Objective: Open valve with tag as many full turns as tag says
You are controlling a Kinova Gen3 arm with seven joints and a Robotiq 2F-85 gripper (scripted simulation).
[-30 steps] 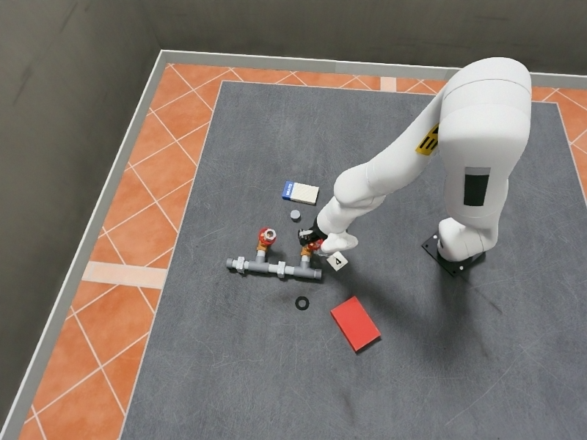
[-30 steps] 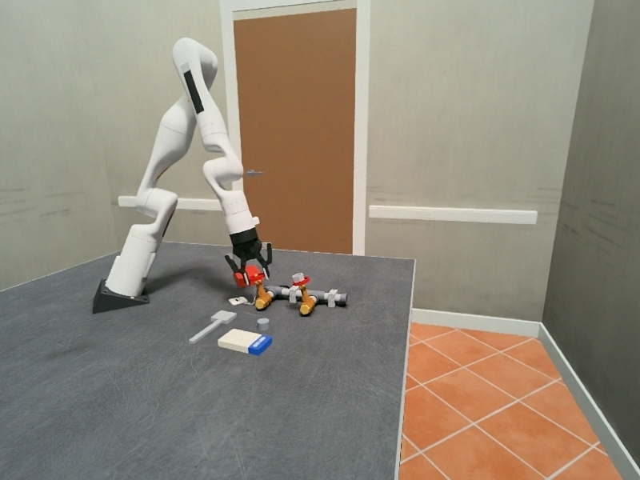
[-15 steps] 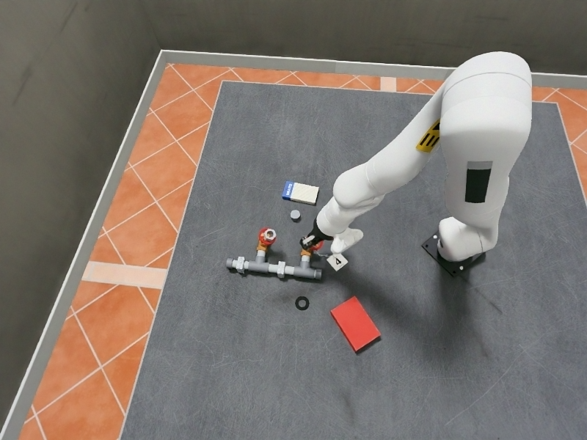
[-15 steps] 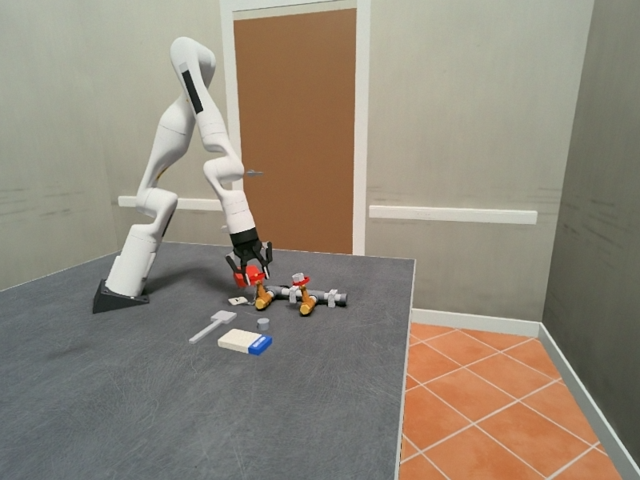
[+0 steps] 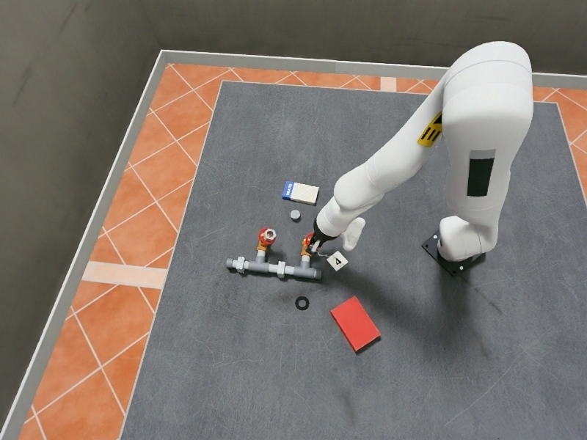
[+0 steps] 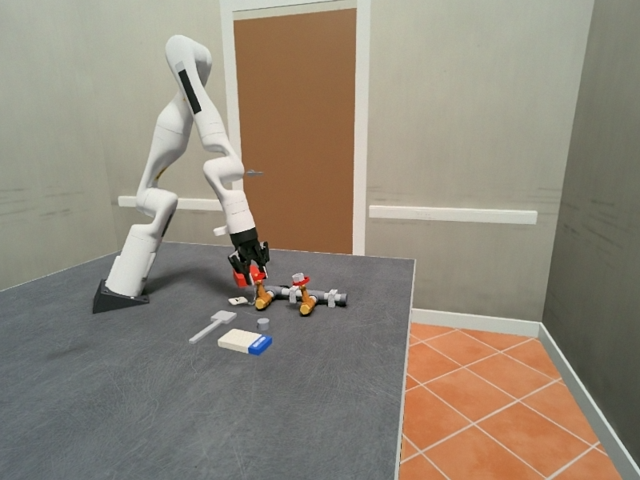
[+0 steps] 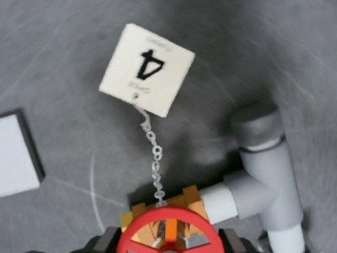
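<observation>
My gripper is now 70 mm past the white tag, 20 mm to the right of it and 90 mm above it. Also, from my hand: grey paddle (60 mm behind, 130 mm to the right, 90 mm below); blue box (50 mm ahead, 210 mm to the right, 80 mm below); red block (120 mm behind, 200 mm to the left, 80 mm below).
</observation>
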